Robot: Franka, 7 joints.
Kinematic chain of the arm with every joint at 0, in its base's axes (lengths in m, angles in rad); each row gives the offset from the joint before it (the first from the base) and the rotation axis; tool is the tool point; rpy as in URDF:
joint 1: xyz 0 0 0.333 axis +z
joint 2: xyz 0 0 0 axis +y
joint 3: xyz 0 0 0.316 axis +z
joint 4: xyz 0.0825 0 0 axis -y
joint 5: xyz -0.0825 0 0.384 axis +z
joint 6: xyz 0 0 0 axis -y
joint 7: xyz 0.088 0 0 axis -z
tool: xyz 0 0 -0.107 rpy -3.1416 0 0
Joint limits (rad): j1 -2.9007..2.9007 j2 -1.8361..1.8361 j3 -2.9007..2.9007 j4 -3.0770..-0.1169 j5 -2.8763..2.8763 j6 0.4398..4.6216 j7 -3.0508..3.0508
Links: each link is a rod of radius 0.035 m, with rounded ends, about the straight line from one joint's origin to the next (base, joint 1, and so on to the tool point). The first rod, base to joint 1, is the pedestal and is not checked.
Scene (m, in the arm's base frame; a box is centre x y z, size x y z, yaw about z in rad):
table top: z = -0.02
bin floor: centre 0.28 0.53 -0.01 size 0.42 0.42 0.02 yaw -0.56
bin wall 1: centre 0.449 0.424 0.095 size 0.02 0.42 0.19 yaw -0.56
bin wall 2: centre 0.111 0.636 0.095 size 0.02 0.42 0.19 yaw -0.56
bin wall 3: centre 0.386 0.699 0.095 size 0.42 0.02 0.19 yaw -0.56
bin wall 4: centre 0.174 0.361 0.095 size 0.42 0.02 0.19 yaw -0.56
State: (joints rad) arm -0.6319 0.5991 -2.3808 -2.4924 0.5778 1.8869 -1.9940
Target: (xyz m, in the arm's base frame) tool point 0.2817 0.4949 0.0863
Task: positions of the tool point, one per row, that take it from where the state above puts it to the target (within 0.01 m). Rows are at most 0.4 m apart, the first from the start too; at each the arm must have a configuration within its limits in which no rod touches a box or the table.
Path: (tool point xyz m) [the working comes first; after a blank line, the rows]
Joints at the target: -2.3480 -0.7297 -2.9007 -1.9676 0.5598 2.3861 -1.9940
Straight joint move there: touches bin wall 2.

1: -0.4681 -0.0363 0.5084
2: -0.5187 0.0624 0.6004
3: -0.5239 0.1904 0.6937
4: -0.4721 0.3289 0.7821
5: -0.3605 0.4543 0.8593
6: -0.1500 0.6698 0.6083
7: 0.1079 0.6763 0.3302
8: 0.2817 0.4949 0.0863

